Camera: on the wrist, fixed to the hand. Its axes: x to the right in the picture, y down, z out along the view.
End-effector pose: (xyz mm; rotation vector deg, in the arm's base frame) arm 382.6 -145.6 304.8 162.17 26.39 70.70
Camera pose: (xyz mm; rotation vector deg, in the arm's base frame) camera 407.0 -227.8 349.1 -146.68 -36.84 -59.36
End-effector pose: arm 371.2 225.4 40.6 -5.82 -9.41 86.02
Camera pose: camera 286.9 256.9 5.7 11.13 6.32 85.54
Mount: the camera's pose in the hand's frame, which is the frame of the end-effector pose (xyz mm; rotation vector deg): 24.7 90.9 -21.0 21.00 -0.07 -0.89
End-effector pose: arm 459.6 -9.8 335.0 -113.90 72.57 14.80
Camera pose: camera 390.4 -62.0 292.6 -96.37 68.76 0.91
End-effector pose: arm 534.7 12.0 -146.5 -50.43 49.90 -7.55
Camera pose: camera 514.6 47.5 -233.9 -31.17 46.21 -16.88
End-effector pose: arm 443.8 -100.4 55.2 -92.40 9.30 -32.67
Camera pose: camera 476.3 -142.2 -25.5 -72.15 2.32 -32.90
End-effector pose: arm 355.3 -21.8 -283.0 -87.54 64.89 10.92
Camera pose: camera 292.6 -40.4 -354.0 -69.32 62.24 -1.56
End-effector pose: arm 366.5 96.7 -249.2 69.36 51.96 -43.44
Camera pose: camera 453.6 135.2 -233.3 87.29 45.68 -55.34
